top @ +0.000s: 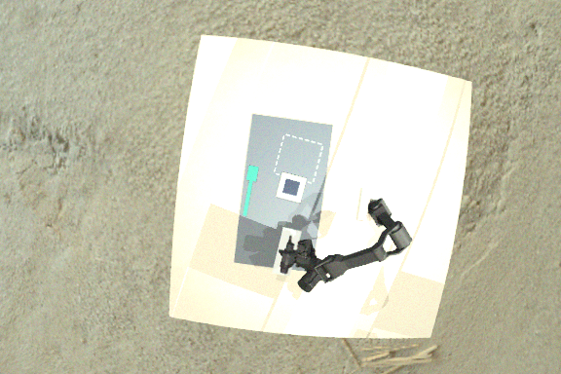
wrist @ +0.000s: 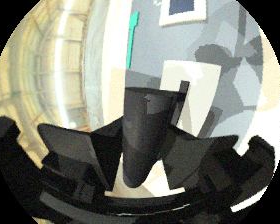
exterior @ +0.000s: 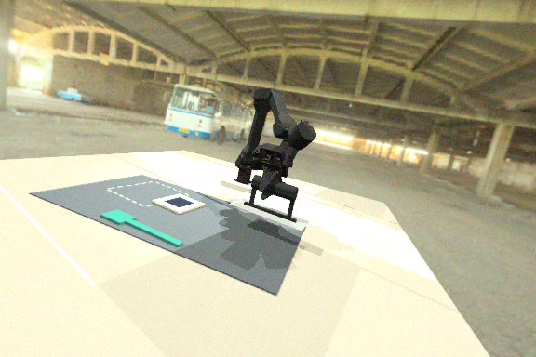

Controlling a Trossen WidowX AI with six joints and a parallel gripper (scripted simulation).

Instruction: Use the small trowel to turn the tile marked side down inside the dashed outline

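Right now my gripper tip is 200 mm to the left of the grey mat, 120 mm above it and 30 mm short of it. The rest, counted from my gripper tip: cream tile 240 mm to the right, 100 mm below; then green trowel 220 mm to the right, 170 mm ahead, 100 mm below.
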